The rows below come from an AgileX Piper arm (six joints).
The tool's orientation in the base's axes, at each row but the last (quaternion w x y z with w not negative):
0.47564, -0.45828, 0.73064, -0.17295
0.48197, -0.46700, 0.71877, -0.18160
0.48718, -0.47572, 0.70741, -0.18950
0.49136, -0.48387, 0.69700, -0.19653
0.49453, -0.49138, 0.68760, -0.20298
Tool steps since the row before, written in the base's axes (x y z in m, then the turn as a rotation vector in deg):
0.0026, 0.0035, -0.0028, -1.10, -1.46, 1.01
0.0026, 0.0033, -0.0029, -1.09, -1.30, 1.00
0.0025, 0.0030, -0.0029, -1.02, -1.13, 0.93
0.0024, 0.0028, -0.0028, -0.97, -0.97, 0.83
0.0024, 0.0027, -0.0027, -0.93, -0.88, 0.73
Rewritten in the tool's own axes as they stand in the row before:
-0.0017, 0.0024, 0.0042, 0.82, -0.90, -1.70
-0.0015, 0.0024, 0.0042, 0.69, -0.82, -1.66
-0.0013, 0.0023, 0.0041, 0.57, -0.72, -1.53
-0.0012, 0.0022, 0.0039, 0.48, -0.60, -1.41
-0.0011, 0.0021, 0.0038, 0.45, -0.50, -1.31

